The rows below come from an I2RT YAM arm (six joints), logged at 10 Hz.
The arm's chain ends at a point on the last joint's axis. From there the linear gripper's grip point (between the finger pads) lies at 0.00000 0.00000 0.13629 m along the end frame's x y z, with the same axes.
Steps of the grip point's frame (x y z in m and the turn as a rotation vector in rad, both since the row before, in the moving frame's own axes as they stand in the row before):
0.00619, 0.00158, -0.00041, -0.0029, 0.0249, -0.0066
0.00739, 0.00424, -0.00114, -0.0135, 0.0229, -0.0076
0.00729, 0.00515, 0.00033, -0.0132, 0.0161, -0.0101
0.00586, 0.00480, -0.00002, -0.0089, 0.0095, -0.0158
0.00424, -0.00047, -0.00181, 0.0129, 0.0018, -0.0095
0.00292, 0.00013, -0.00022, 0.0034, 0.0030, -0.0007
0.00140, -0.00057, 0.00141, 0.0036, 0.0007, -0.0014
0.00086, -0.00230, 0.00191, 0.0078, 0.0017, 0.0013
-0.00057, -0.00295, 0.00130, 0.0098, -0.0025, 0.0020
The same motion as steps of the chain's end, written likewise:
0.00280, 0.00120, -0.00037, -0.0029, 0.0249, -0.0066
0.00426, 0.00241, -0.00109, -0.0135, 0.0229, -0.0076
0.00509, 0.00336, 0.00036, -0.0132, 0.0161, -0.0101
0.00456, 0.00360, -0.00001, -0.0089, 0.0095, -0.0158
0.00400, 0.00129, -0.00180, 0.0129, 0.0018, -0.0095
0.00251, 0.00059, -0.00022, 0.0034, 0.0030, -0.0007
0.00130, -0.00008, 0.00141, 0.0036, 0.0007, -0.0014
0.00063, -0.00124, 0.00191, 0.0078, 0.0017, 0.0013
-0.00023, -0.00161, 0.00131, 0.0098, -0.0025, 0.0020

